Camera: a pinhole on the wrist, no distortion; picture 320 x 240 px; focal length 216.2 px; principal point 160.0 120.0 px. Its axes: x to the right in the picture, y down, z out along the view. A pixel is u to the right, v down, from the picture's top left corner.
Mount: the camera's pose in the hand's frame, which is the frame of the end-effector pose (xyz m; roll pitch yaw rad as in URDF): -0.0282 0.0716 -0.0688 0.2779 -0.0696 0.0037
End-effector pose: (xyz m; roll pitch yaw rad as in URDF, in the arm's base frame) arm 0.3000 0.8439 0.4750 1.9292 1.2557 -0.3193
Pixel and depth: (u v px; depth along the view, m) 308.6 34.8 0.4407
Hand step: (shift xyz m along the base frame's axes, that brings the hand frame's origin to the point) -0.2850 -0.1492 -0.3347
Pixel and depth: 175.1 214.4 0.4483
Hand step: -0.1631 -0.4079 0.0238
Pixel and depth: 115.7 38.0 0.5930
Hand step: -0.5430 -0.1309 0.0382
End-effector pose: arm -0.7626 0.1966 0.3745 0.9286 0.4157 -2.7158
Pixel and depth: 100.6 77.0 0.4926
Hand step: -0.0339 0.4119 0.1635
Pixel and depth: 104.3 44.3 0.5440
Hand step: -0.0370 0.4991 0.1034
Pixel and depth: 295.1 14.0 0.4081
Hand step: -0.3163 0.2602 -0.0957
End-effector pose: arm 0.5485 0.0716 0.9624 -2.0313 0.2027 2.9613
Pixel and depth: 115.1 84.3 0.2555
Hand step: 0.0717 -0.1775 -0.0161
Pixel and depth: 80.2 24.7 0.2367
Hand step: 0.0907 -0.1716 0.0546
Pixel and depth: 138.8 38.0 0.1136
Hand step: 0.0419 -0.0333 -0.0019
